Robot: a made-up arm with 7 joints. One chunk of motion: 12 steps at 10 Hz.
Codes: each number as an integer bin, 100 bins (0 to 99) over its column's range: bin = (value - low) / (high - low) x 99, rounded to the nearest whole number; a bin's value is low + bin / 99 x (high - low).
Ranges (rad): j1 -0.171..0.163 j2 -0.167..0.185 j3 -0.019..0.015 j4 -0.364..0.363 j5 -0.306..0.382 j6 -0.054..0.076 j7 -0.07..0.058
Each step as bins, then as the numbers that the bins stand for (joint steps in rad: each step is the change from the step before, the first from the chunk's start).
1 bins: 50 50 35 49 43 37 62
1 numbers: -0.00231 0.01078 -0.00698 -0.00417 -0.00717 -0.00541 0.01016
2 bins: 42 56 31 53 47 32 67
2 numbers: -0.02930 0.03211 -0.00835 0.02520 0.02063 -0.01198 0.01663
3 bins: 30 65 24 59 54 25 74
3 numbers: -0.06979 0.06411 -0.01076 0.06926 0.06927 -0.02117 0.02568
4 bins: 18 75 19 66 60 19 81
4 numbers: -0.11027 0.09967 -0.01247 0.12067 0.11097 -0.02905 0.03473
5 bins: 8 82 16 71 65 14 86
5 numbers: -0.14401 0.12456 -0.01351 0.15738 0.14572 -0.03562 0.04119
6 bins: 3 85 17 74 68 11 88
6 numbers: -0.16088 0.13522 -0.01316 0.17941 0.16657 -0.03956 0.04378
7 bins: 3 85 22 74 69 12 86
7 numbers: -0.16088 0.13522 -0.01144 0.17941 0.17352 -0.03824 0.04119
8 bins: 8 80 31 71 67 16 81
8 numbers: -0.14401 0.11744 -0.00835 0.15738 0.15962 -0.03299 0.03473
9 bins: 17 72 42 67 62 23 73
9 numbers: -0.11365 0.08900 -0.00458 0.12801 0.12487 -0.02380 0.02438
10 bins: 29 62 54 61 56 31 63
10 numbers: -0.07316 0.05344 -0.00045 0.08395 0.08317 -0.01329 0.01145
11 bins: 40 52 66 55 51 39 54
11 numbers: -0.03605 0.01789 0.00367 0.03989 0.04842 -0.00279 -0.00018
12 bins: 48 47 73 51 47 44 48
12 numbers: -0.00906 0.00011 0.00607 0.01052 0.02063 0.00378 -0.00794
